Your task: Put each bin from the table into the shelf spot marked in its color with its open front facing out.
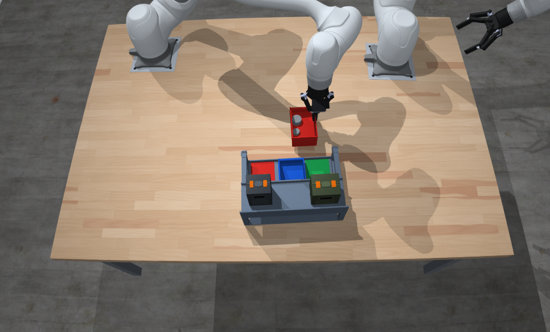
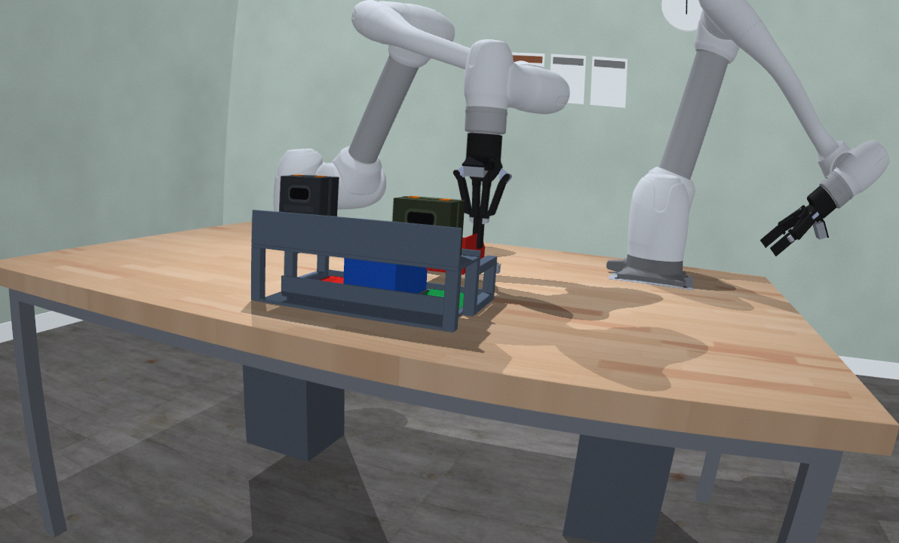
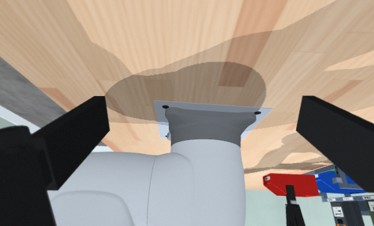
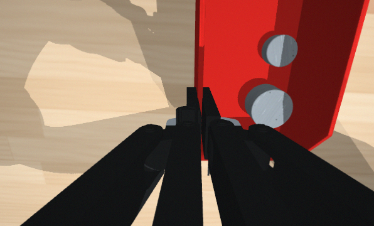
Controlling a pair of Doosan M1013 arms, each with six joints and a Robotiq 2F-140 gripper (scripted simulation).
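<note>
Now: right hand 50 mm to the left of the red bin, 40 mm above it and 30 mm short of it. The rest, counted from my right hand: blue bin 260 mm ahead, 80 mm to the right, 70 mm below; grey shelf 280 mm ahead, 80 mm to the right, 40 mm below.
</note>
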